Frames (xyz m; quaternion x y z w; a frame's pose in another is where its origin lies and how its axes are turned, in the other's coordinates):
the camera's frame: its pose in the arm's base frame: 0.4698 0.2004 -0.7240 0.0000 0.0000 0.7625 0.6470
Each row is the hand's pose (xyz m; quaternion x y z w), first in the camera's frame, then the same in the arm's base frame.
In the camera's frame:
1: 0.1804 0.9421 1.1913 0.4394 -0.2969 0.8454 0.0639
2: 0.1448 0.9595 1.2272 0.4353 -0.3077 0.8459 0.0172
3: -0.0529 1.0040 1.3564 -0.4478 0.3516 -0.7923 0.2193
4: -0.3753 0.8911 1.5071 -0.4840 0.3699 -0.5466 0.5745
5: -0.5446 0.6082 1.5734 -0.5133 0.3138 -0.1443 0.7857
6: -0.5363 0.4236 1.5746 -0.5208 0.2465 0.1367 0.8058
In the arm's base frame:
1: -0.4891 0.2250 0.4673 -0.5107 -0.1429 -0.5957 0.6033
2: -0.5005 0.1871 0.5032 -0.5163 -0.1328 -0.5604 0.6339
3: -0.5122 -0.0152 0.6324 -0.5578 -0.1140 -0.3454 0.7460
4: -0.3483 -0.3150 0.7831 -0.5952 -0.1297 0.0844 0.7885
5: -0.0416 -0.4359 0.8494 -0.5713 -0.1884 0.5057 0.6183
6: 0.1392 -0.3977 0.8506 -0.5249 -0.2376 0.7029 0.4171

